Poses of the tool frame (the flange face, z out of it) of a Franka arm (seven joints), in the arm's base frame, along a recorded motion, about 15 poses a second.
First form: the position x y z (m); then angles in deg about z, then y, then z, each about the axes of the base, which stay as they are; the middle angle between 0 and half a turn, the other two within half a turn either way.
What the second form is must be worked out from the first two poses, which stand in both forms.
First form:
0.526 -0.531 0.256 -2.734 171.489 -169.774
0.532 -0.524 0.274 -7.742 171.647 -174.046
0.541 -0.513 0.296 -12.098 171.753 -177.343
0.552 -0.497 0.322 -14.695 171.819 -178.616
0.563 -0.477 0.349 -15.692 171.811 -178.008
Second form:
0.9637 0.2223 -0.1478 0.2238 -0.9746 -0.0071 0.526 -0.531 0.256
0.9611 0.2357 -0.1439 0.2353 -0.9717 -0.0196 0.532 -0.524 0.274
0.9569 0.2542 -0.1403 0.2525 -0.9671 -0.0301 0.541 -0.513 0.296
0.9510 0.2767 -0.1376 0.2744 -0.9609 -0.0361 0.552 -0.497 0.322
0.9429 0.3034 -0.1371 0.3010 -0.9528 -0.0385 0.563 -0.477 0.349

